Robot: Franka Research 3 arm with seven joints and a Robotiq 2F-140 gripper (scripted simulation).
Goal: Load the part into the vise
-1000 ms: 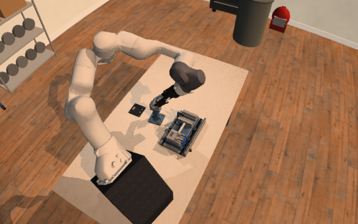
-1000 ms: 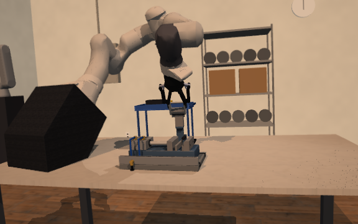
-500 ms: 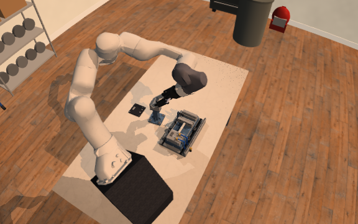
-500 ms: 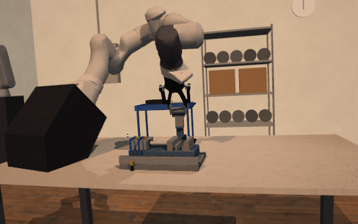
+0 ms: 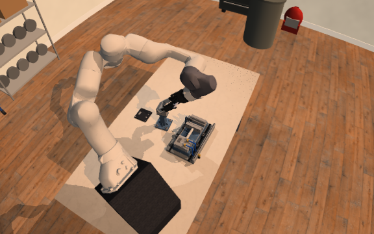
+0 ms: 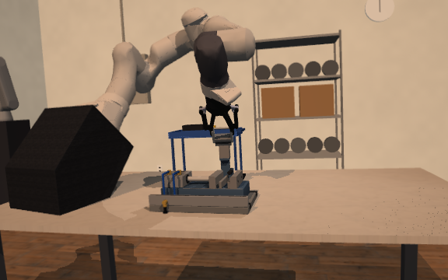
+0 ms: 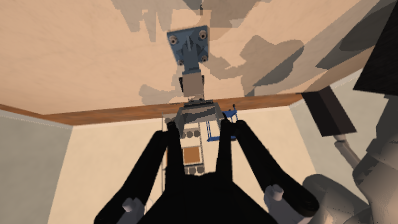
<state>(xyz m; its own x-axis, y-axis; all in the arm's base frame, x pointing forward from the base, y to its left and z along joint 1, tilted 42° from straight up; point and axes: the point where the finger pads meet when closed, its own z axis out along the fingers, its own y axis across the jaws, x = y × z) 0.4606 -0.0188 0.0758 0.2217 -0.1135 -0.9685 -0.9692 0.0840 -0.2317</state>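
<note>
Now: the part 10 mm to the left of my hand and 20 mm below it. Also, from my hand: vise (30 mm behind, 190 mm to the right, 160 mm below); dark infeed plate (10 mm ahead, 180 mm to the left, 190 mm below).
</note>
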